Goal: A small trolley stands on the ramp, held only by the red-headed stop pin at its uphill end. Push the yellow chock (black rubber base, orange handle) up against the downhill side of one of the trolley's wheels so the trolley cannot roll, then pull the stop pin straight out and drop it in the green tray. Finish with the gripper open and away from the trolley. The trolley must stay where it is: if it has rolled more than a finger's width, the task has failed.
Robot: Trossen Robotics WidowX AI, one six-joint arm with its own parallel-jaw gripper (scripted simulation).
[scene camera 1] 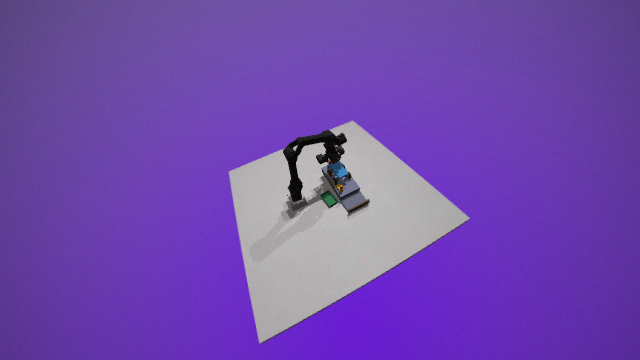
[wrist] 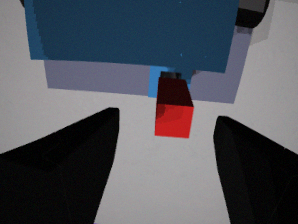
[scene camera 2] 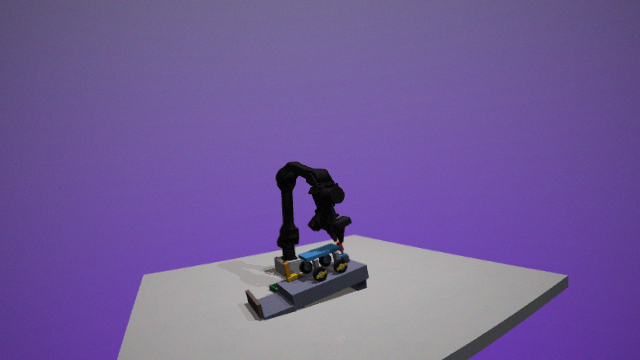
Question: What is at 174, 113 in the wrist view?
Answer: A red-headed stop pin.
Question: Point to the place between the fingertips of my gripper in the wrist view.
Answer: At 167, 122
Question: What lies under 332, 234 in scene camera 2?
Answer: My gripper.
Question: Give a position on a blue trolley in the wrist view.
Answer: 168, 43
